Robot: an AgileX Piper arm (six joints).
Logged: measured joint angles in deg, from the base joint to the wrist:
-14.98 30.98 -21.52 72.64 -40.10 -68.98
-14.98 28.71 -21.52 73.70 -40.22 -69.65
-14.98 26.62 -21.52 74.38 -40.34 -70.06
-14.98 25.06 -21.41 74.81 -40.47 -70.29
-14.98 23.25 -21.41 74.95 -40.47 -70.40
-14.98 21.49 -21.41 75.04 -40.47 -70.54
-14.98 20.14 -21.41 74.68 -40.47 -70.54
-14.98 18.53 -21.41 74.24 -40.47 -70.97
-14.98 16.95 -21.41 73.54 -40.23 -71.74
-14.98 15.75 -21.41 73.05 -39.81 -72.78
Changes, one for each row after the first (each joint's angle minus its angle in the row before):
0.00 -2.27 0.00 1.06 -0.12 -0.67
0.00 -2.09 0.00 0.68 -0.12 -0.41
0.00 -1.56 0.11 0.43 -0.13 -0.23
0.00 -1.81 0.00 0.14 0.00 -0.11
0.00 -1.76 0.00 0.09 0.00 -0.14
0.00 -1.35 0.00 -0.36 0.00 0.00
0.00 -1.61 0.00 -0.44 0.00 -0.43
0.00 -1.58 0.00 -0.70 0.24 -0.77
0.00 -1.20 0.00 -0.49 0.42 -1.04

